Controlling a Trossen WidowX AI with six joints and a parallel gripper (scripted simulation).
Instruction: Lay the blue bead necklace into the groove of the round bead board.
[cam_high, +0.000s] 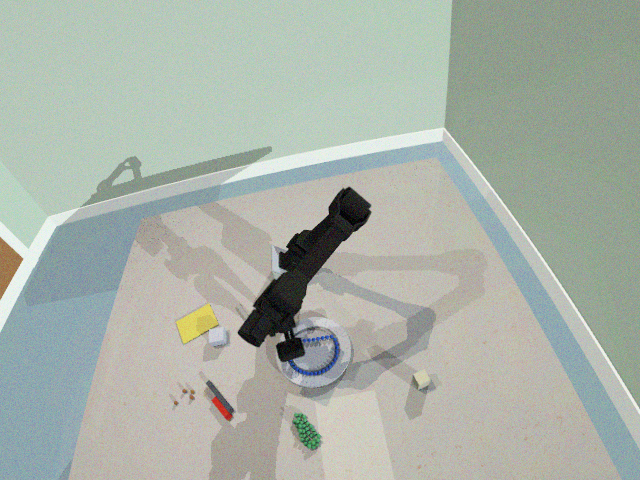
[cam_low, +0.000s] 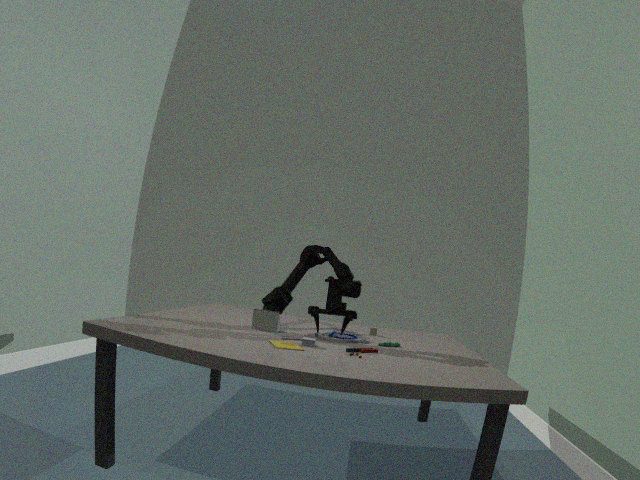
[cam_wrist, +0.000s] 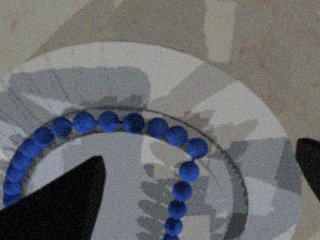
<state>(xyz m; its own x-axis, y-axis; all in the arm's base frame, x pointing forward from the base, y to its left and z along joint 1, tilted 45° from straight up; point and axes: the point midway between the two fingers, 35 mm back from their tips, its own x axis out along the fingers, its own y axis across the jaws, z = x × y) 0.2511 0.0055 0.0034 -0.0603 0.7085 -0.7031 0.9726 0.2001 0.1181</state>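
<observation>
The round bead board lies 30 mm ahead of my gripper tip, 60 mm to the left of it and 10 mm below it. Round my gripper tip: white cube 40 mm behind, 220 mm to the right, 10 mm below; then grey tool 160 mm ahead, 190 mm to the right, 20 mm below; then stick 100 mm behind, 140 mm to the right, 20 mm below.
</observation>
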